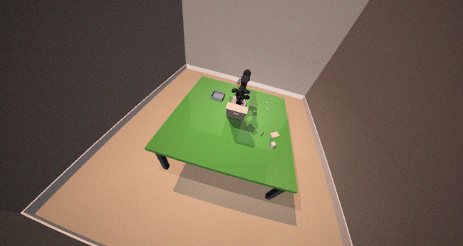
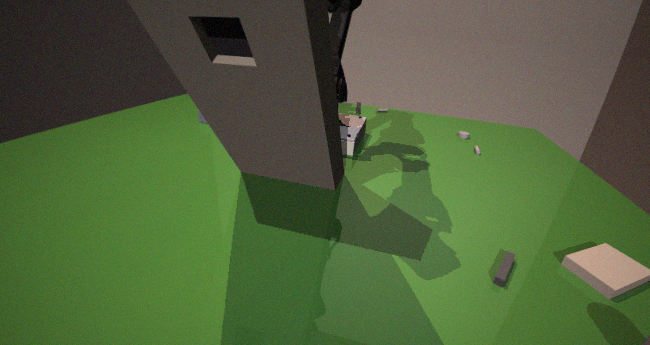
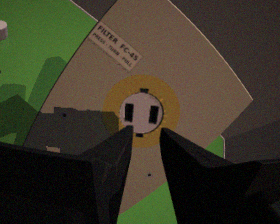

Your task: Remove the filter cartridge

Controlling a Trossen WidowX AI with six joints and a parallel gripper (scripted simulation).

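My gripper tip is now 5 cm short of the round filter cartridge and 4 cm above it. Also, from my gripper tip: grey square tray 36 cm behind, 31 cm to the right, 28 cm below; service panel 11 cm below; flat tan block 46 cm to the left, 29 cm below, 3 cm behind.
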